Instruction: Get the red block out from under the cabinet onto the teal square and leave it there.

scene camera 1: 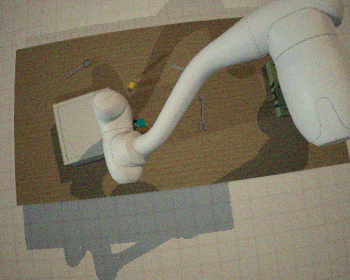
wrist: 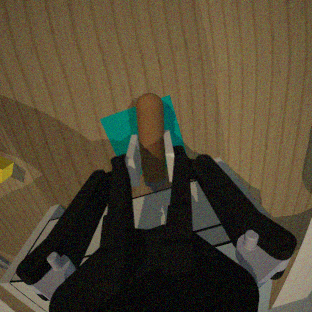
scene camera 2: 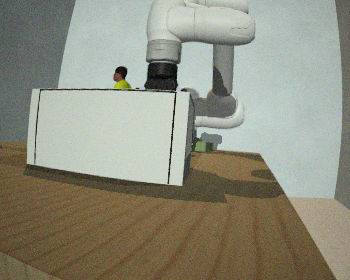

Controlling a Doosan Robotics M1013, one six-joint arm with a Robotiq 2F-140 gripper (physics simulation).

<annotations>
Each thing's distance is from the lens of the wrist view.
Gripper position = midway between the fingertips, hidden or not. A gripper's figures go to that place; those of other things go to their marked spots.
gripper [wrist: 151,142]: 0.23 m
teal square [wrist: 119,126]: 0.23 m
</annotations>
